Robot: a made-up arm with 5 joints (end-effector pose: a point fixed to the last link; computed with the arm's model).
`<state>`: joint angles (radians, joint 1 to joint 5).
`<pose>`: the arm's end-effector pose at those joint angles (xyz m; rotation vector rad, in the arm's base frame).
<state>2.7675 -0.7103 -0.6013 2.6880 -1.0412</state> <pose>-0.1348 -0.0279 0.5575 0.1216 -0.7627 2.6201</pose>
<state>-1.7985 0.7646 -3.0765 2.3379 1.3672</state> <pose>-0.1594 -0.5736 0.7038 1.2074 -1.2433 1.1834</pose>
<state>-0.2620 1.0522 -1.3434 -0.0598 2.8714</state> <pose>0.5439 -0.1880 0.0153 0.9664 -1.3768 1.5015</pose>
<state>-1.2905 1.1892 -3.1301 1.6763 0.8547</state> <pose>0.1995 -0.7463 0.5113 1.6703 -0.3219 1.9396</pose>
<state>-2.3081 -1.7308 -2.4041 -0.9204 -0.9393</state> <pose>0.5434 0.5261 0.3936 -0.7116 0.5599 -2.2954</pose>
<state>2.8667 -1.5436 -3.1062 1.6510 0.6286</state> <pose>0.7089 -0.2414 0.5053 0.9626 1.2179 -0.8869</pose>
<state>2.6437 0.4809 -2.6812 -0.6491 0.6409</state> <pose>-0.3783 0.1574 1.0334 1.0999 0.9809 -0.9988</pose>
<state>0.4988 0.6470 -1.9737 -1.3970 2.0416</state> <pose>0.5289 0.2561 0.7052 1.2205 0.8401 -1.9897</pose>
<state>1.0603 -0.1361 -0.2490 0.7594 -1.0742</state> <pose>0.0556 0.2279 0.2382 0.2195 -1.2485 0.6216</pose>
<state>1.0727 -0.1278 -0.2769 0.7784 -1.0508</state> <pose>0.0569 0.2373 0.2419 0.2083 -1.2551 0.6171</pose>
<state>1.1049 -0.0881 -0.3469 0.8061 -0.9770</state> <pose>0.0594 0.2622 0.2462 0.1693 -1.2770 0.5960</pose>
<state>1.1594 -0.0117 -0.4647 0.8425 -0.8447</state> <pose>0.0606 0.3050 0.2497 0.0988 -1.3163 0.5533</pose>
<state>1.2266 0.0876 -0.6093 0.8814 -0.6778</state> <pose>0.0565 0.3578 0.2501 0.0113 -1.3651 0.4939</pose>
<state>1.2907 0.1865 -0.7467 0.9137 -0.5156</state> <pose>0.0469 0.4072 0.2464 -0.0721 -1.4110 0.4309</pose>
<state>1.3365 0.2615 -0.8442 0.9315 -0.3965</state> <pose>0.0367 0.4415 0.2402 -0.1325 -1.4434 0.3808</pose>
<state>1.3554 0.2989 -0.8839 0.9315 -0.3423</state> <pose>0.0318 0.4556 0.2342 -0.1609 -1.4575 0.3555</pose>
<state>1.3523 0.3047 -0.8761 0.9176 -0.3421</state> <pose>0.0329 0.4537 0.2295 -0.1631 -1.4573 0.3526</pose>
